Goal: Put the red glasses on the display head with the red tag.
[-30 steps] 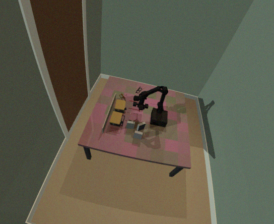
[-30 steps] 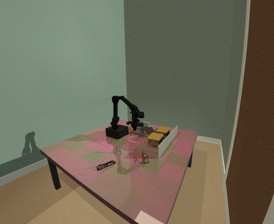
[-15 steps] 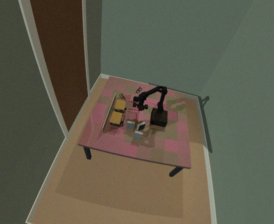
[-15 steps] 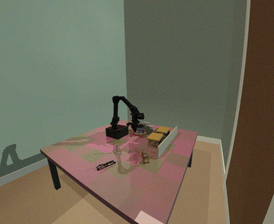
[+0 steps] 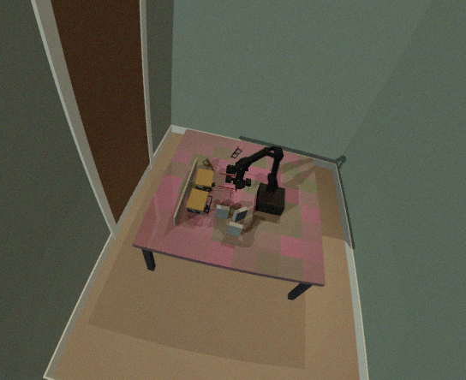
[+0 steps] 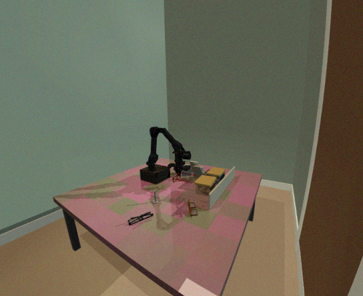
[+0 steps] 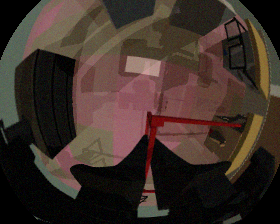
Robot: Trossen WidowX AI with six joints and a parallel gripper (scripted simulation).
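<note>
Right now the yellow display head is 220 mm ahead of my gripper tip and 20 mm below it. From my gripper tip the other things lie so: grey backboard 350 mm ahead, 130 mm to the left, 30 mm below; small post 310 mm to the right, 60 mm below, 30 mm ahead.
</note>
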